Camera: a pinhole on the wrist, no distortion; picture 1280 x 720 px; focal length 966.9 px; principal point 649.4 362.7 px. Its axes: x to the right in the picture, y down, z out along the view. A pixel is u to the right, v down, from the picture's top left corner.
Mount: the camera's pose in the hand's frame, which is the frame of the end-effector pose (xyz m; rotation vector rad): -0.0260 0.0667 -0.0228 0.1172 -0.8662 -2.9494
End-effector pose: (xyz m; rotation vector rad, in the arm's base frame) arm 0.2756 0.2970 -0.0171 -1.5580 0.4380 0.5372
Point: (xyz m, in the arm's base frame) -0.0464 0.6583 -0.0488
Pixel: 1028.3 608.2
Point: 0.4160 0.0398 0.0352
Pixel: behind the camera
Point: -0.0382 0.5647 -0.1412
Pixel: 925.5 354.9
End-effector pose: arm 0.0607 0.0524 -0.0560 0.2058 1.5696 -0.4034
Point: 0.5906 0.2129 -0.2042
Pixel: 321.6 363.1
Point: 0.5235 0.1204 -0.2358
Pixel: 184.0 529.2
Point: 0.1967 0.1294 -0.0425
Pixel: 587.2 512.1
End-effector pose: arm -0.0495 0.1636 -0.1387 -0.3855 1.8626 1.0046
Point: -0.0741 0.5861 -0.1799
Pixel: 211.7 451.3
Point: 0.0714 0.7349 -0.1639
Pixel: 441.9 596.2
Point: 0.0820 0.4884 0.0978
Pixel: 1084.6 417.7
